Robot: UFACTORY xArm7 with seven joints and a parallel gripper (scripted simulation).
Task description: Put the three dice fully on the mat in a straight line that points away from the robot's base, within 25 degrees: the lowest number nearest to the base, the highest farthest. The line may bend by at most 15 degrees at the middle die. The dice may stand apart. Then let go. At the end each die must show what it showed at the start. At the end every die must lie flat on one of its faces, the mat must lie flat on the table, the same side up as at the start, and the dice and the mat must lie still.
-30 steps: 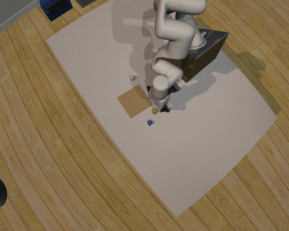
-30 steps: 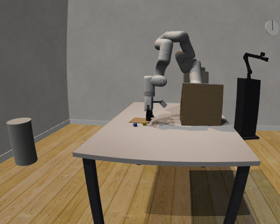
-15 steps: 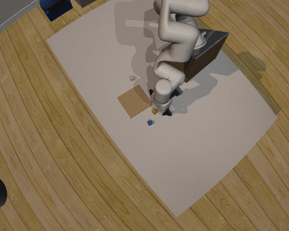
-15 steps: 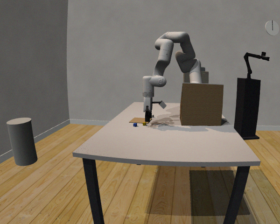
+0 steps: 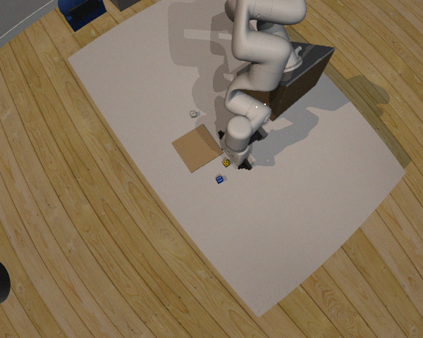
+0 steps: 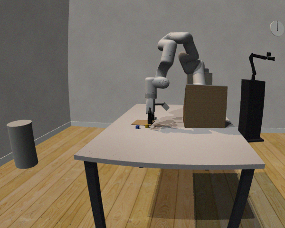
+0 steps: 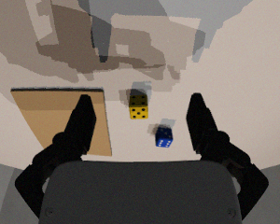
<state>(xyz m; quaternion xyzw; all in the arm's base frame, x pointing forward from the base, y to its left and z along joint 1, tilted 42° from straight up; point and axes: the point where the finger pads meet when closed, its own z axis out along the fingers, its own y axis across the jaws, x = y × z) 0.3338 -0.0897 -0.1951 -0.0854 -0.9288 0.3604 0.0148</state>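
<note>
My hand is 40 mm above the yellow die, 30 mm short of it and 10 mm to the left of it. Also, from my hand: blue die 90 mm ahead, 40 mm below, 20 mm to the left; brown mat 130 mm to the right, 60 mm ahead, 50 mm below; white die 230 mm to the right, 40 mm below, 30 mm behind.
</note>
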